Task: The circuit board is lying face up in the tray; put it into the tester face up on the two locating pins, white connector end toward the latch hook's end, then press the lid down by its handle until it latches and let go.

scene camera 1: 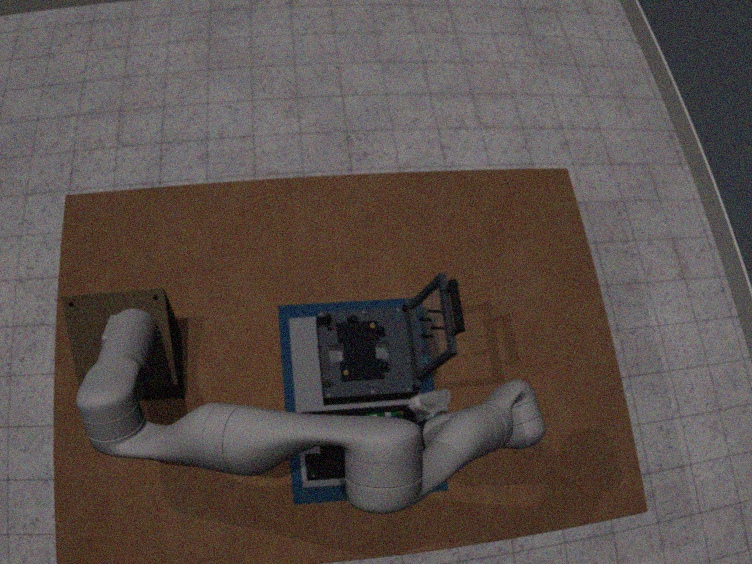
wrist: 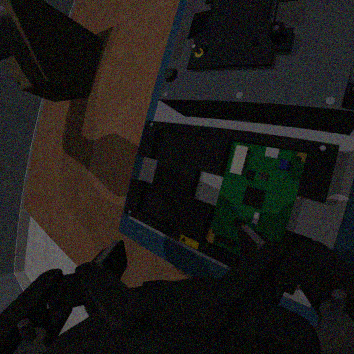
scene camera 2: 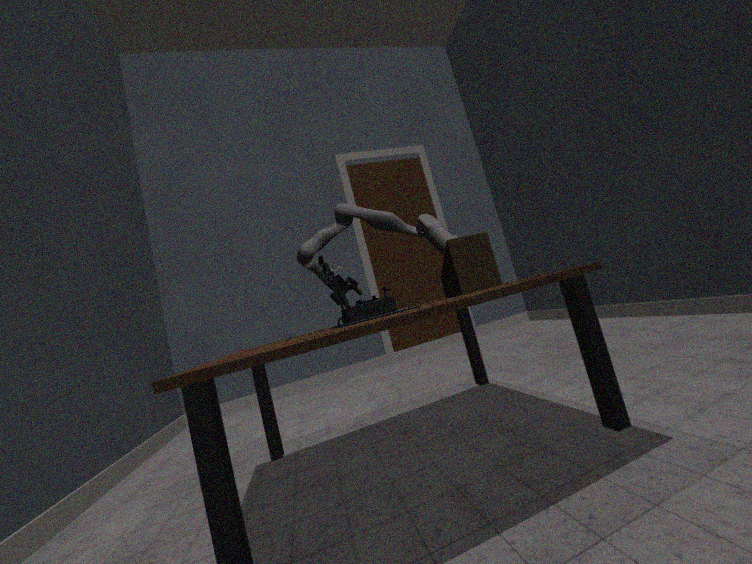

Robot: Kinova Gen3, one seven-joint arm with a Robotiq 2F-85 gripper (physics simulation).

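Where they show: gripper, between the fingertips: [wrist: 180,245] [scene camera 2: 356,300]; arm's base, origin of its link: [scene camera 1: 134,332] [wrist: 8,30] [scene camera 2: 457,253].
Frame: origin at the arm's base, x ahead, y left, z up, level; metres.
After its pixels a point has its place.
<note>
The green circuit board [wrist: 260,192] @[y -0.141, x 0.478, z -0.149 m] [scene camera 1: 379,414] @[y -0.101, x 0.458, z -0.152 m] lies face up in the right part of the black tray [wrist: 175,150] @[y -0.128, x 0.364, z -0.154 m] [scene camera 1: 323,464] @[y -0.202, x 0.349, z -0.153 m]; its long white connector [wrist: 239,159] @[y -0.118, x 0.449, z -0.144 m] is toward its left edge in the wrist view. The grey tester [scene camera 1: 397,346] @[y 0.025, x 0.492, z -0.111 m] [wrist: 215,85] @[y -0.061, x 0.416, z -0.112 m] [scene camera 2: 376,307] @[y 0.101, x 0.408, z -0.135 m] stands beside the tray, with a black nest and two yellow-ringed spots. Its lid [scene camera 1: 450,315] @[y 0.020, x 0.560, z 0.066 m] stands open at the right in scene camera 1, with a dark handle bar [scene camera 1: 455,305] @[y 0.024, x 0.561, z 0.103 m]. My gripper [wrist: 180,245] @[y -0.196, x 0.452, z -0.081 m] is open and empty, above the tray; one fingertip overlaps the board's lower edge in the wrist view. The arm hides much of the tray in scene camera 1.
A blue mat [scene camera 1: 285,364] @[y 0.004, x 0.275, z -0.170 m] lies under the tester and tray on the brown table [scene camera 1: 242,242] @[y 0.275, x 0.175, z -0.172 m]. A box-shaped pedestal [scene camera 1: 78,339] @[y -0.017, x -0.109, z -0.005 m] [scene camera 2: 476,261] @[y 0.053, x -0.045, z -0.055 m] stands at the arm's base. The open lid rises beside the tester. A yellow label [wrist: 189,242] @[y -0.218, x 0.429, z -0.144 m] shows near the tray's lower edge.
</note>
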